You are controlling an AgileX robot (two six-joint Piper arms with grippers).
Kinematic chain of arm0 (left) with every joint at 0, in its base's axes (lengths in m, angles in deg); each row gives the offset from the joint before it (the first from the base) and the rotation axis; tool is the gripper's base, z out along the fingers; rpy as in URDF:
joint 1: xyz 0 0 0.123 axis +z
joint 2: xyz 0 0 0 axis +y
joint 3: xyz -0.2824 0 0.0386 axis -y
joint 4: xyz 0.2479 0 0.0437 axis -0.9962 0 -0.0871
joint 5: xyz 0 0 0 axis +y
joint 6: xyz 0.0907 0 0.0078 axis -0.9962 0 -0.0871
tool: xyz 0 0 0 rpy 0 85 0
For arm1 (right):
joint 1: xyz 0 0 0.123 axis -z
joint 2: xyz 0 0 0 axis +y
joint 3: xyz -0.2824 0 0.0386 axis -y
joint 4: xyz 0.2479 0 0.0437 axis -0.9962 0 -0.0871
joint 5: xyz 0 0 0 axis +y
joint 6: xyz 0.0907 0 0.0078 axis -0.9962 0 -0.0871
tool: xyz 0 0 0 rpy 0 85 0
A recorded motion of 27 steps. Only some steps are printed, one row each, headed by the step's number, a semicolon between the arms.
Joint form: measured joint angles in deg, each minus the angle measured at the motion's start. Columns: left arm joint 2, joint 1, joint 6, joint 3, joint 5, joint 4; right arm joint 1, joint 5, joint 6, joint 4, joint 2, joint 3.
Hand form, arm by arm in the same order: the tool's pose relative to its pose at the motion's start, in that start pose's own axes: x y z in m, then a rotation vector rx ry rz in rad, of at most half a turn. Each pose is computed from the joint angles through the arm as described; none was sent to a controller.
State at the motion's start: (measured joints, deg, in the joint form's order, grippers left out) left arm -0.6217 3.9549 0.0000 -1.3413 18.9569 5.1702; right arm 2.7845 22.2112 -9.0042 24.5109 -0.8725 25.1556
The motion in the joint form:
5: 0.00 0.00 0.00 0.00 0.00 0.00; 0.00 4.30 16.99 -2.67 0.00 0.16
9: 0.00 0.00 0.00 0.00 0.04 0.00; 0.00 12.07 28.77 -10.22 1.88 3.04
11: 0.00 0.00 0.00 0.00 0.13 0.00; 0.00 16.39 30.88 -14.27 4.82 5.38
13: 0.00 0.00 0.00 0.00 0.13 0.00; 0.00 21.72 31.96 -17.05 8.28 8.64
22: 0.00 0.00 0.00 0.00 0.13 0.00; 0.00 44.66 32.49 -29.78 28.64 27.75
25: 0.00 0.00 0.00 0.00 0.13 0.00; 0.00 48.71 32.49 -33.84 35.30 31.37
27: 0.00 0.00 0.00 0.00 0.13 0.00; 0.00 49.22 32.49 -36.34 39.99 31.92
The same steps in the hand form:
5: 0.0000 0.0000 0.0000 0.0000 0.0000 0.0000; 0.0061 0.0006 -0.0006 -0.0176 0.0728 -0.2535
9: 0.0001 0.0000 0.0000 0.0000 0.0007 0.0000; 0.0046 0.0027 -0.0012 -0.0965 0.1835 -0.3398
11: 0.0002 0.0000 0.0000 0.0000 0.0023 0.0000; 0.0008 0.0051 0.0029 -0.1544 0.2602 -0.3179
13: 0.0002 0.0000 0.0000 0.0000 0.0023 0.0000; -0.0059 0.0061 0.0070 -0.2059 0.3482 -0.2984
22: 0.0002 0.0000 0.0000 0.0000 0.0023 0.0000; -0.0551 0.0165 0.0436 -0.4685 0.7195 -0.1534
25: 0.0002 0.0000 0.0000 0.0000 0.0023 0.0000; -0.0602 0.0251 0.0638 -0.5552 0.8235 -0.1062
27: 0.0002 0.0000 0.0000 0.0000 0.0023 0.0000; -0.0548 0.0332 0.0819 -0.6052 0.8937 -0.0714

